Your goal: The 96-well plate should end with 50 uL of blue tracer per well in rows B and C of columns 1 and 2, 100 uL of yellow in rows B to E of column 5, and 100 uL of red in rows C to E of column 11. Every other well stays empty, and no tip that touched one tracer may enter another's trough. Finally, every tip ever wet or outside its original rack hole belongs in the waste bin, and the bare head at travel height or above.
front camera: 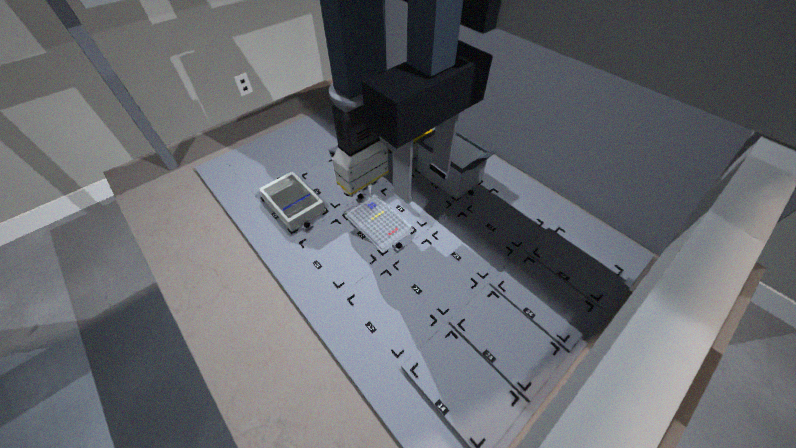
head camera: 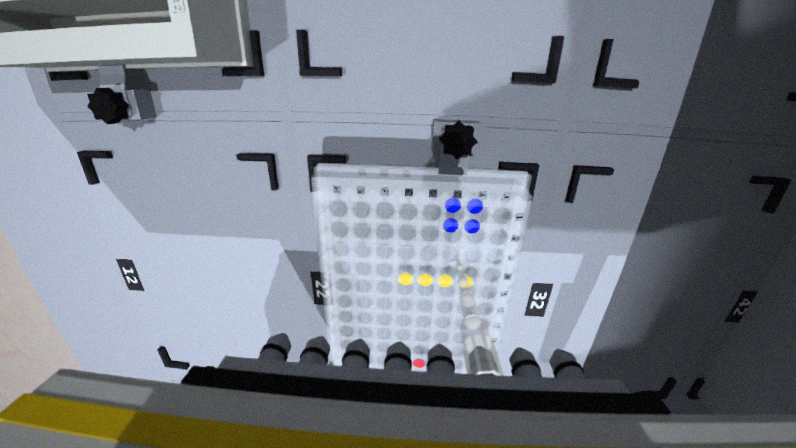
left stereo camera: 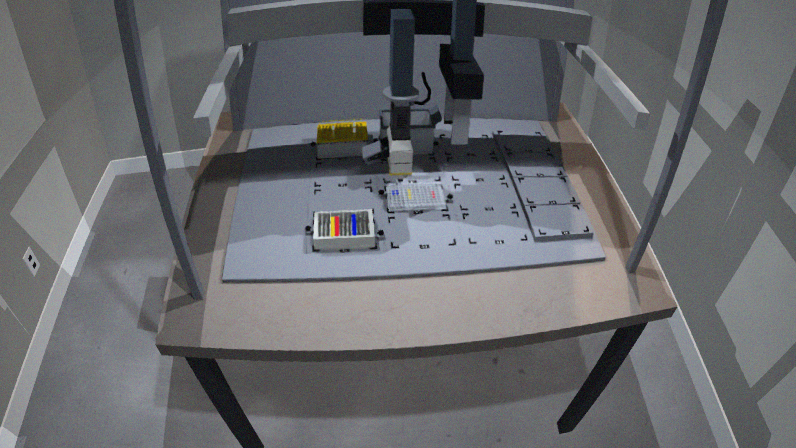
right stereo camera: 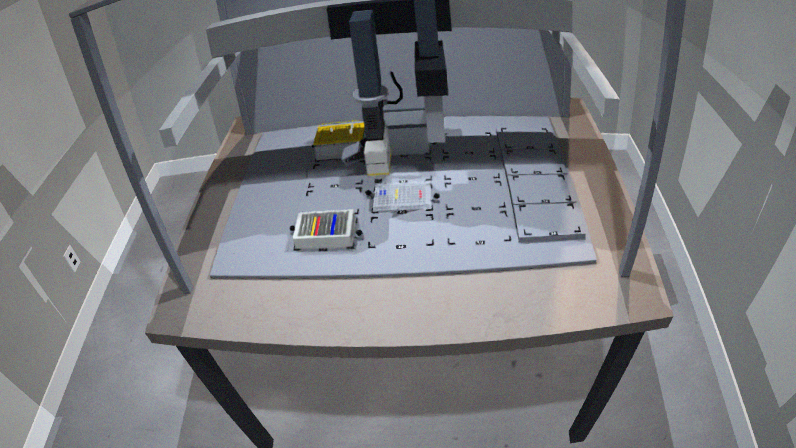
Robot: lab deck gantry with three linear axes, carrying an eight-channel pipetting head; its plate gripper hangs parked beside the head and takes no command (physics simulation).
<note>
I see a clear tip [head camera: 480, 355] and a knob [head camera: 101, 105].
</note>
